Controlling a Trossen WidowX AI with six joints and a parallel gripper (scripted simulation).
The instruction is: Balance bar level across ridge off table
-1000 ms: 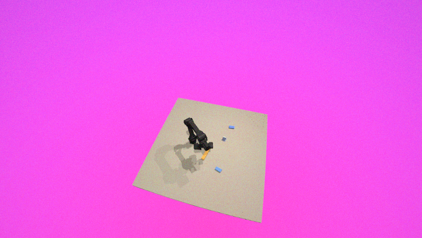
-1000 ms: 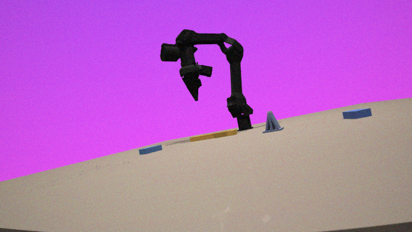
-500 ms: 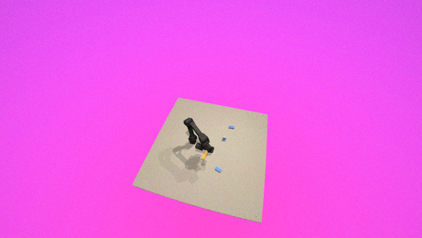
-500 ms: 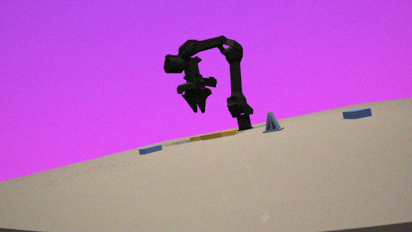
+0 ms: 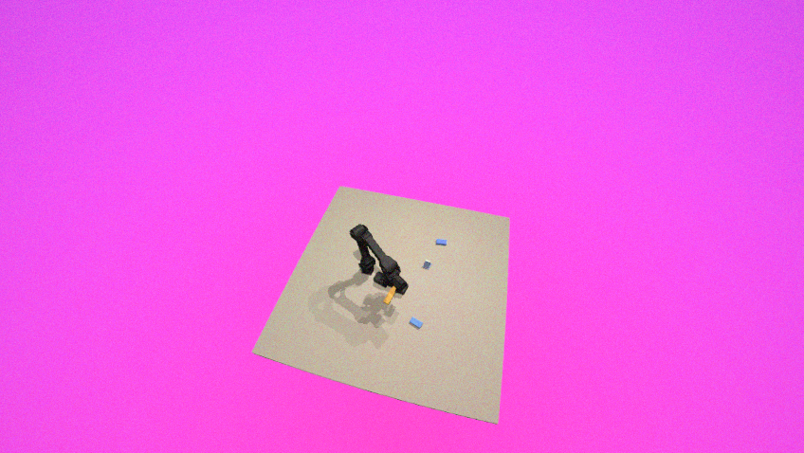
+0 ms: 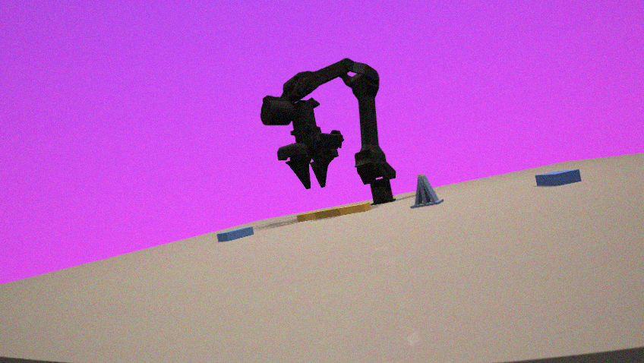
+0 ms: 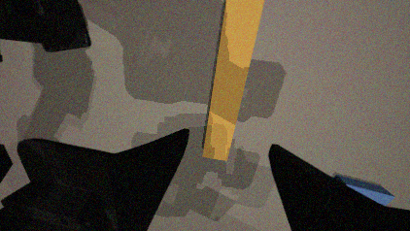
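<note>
Right now my gripper tip is 3 cm to the right of the bar and 6 cm above it. From my gripper tip the other things lie so: grey-blue ridge: 16 cm ahead, 25 cm to the left, 5 cm below; blue block: 22 cm ahead, 44 cm to the left, 6 cm below.
</note>
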